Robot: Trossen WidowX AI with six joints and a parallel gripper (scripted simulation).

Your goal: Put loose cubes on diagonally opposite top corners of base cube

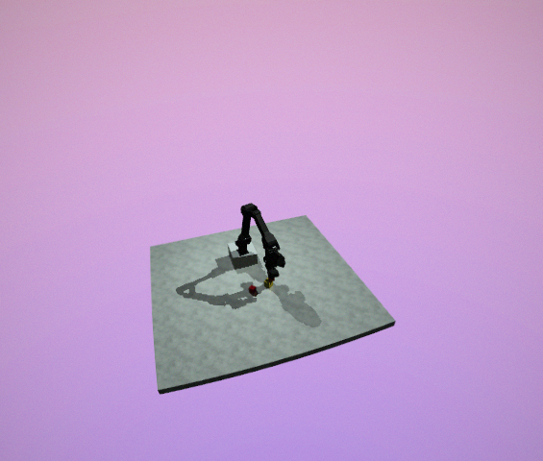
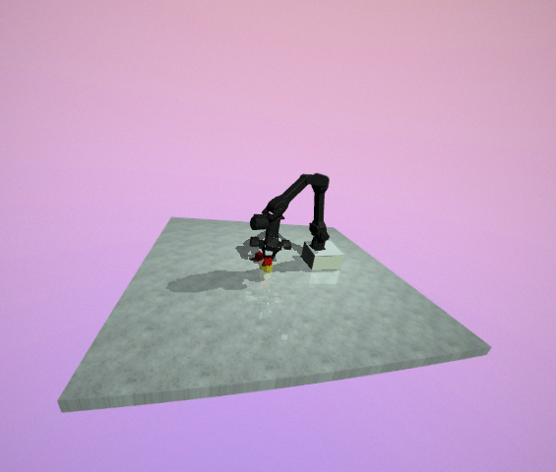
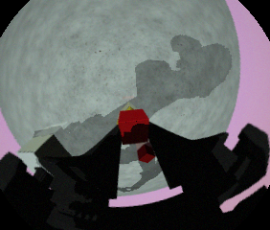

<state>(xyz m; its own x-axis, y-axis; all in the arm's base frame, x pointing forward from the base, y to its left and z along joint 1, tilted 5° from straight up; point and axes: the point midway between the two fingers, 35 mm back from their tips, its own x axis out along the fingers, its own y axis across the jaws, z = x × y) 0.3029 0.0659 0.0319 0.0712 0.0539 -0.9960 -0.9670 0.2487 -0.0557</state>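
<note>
My gripper tip is now 1 cm past the yellow base cube, 2 cm to the left of it and 4 cm above it. Also, from my gripper tip: red cube 13 cm to the right, 5 cm below.
</note>
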